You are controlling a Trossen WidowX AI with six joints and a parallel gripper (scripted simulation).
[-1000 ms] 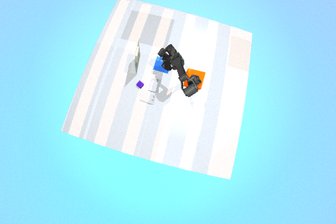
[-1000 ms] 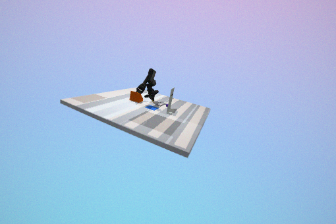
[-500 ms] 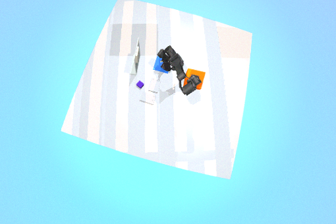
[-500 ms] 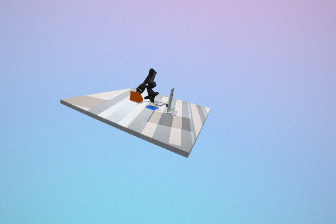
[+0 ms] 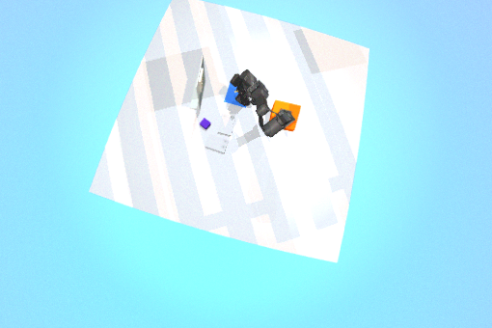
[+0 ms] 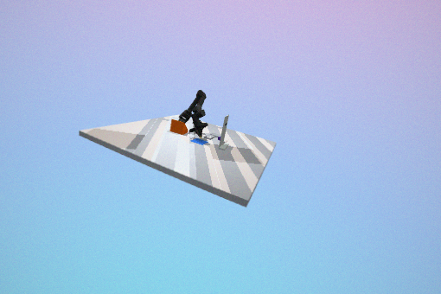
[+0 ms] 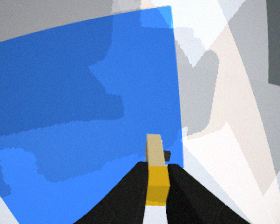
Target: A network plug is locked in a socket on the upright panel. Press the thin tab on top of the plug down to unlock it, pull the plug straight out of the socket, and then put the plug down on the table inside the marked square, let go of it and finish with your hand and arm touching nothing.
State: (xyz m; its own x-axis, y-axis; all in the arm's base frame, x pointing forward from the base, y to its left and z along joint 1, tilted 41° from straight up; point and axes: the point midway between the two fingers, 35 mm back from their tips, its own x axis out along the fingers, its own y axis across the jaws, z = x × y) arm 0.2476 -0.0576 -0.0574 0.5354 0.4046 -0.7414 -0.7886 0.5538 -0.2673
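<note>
Now: gripper tip 10 mm past the blue marked square and 40 mm above it. The rest, counted from my gripper tip: yellow network plug right at my gripper tip; then purple cube 120 mm ahead, 210 mm to the left, 30 mm below; then cream panel 180 mm ahead, 60 mm to the left, 80 mm above.
</note>
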